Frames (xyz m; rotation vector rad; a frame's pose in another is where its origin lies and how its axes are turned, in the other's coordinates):
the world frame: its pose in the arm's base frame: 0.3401 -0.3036 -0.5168 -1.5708 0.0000 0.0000
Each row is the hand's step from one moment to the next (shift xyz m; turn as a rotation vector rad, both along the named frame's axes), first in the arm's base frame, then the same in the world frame.
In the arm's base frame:
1: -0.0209 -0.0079 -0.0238 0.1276 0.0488 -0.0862
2: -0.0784 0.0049 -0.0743 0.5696 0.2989 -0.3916
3: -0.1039 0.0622 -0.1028 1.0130 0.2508 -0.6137
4: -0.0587 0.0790 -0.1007 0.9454 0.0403 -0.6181
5: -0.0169 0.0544 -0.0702 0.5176 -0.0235 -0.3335
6: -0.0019 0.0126 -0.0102 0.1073 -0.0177 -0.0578
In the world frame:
1: -0.0209 0.0238 -0.0079 0.1276 0.0862 0.0488
2: -0.0784 0.0743 0.0049 0.5696 0.3916 0.2989
3: -0.1039 0.1028 0.0622 1.0130 0.6137 0.2508
4: -0.0587 0.1007 0.0790 0.9454 0.6181 0.0403
5: -0.0169 0.0702 0.0544 0.5176 0.3335 -0.0235
6: -0.0019 0.0102 0.0126 0.1073 0.0578 -0.0177

